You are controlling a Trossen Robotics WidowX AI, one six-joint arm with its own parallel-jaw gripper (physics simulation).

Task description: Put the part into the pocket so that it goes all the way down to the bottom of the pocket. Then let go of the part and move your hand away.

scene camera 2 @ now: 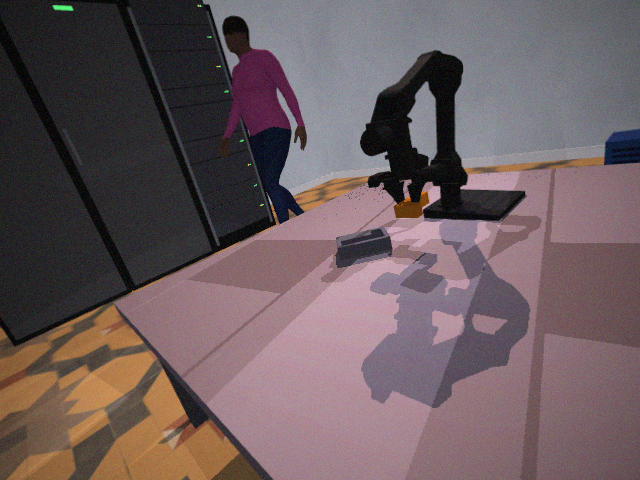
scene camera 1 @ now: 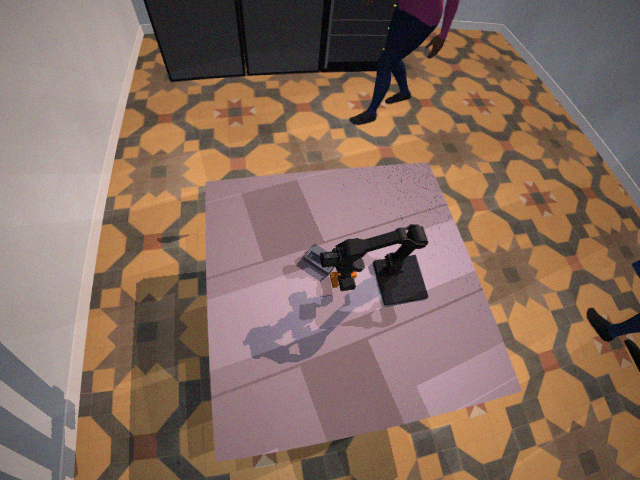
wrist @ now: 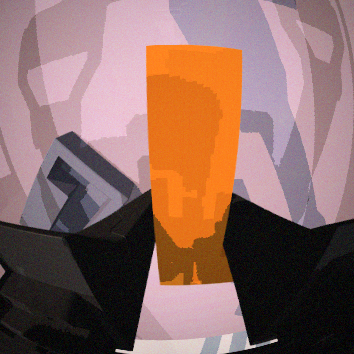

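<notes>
An orange part is held between the fingers of my gripper, which is shut on it. In the wrist view the part is long and extends away from the fingertips. The part appears raised above the table, apart from the grey block. The grey block with the pocket sits on the table, to the left of the part in both scene views and at the lower left in the wrist view. Its angular pocket opens upward; a black finger hides some of the block in the wrist view.
The arm's black base plate stands on the pink table, right of the part in the scene views. Shadows of the arm cross the table. Dark cabinets and a walking person are beyond the table.
</notes>
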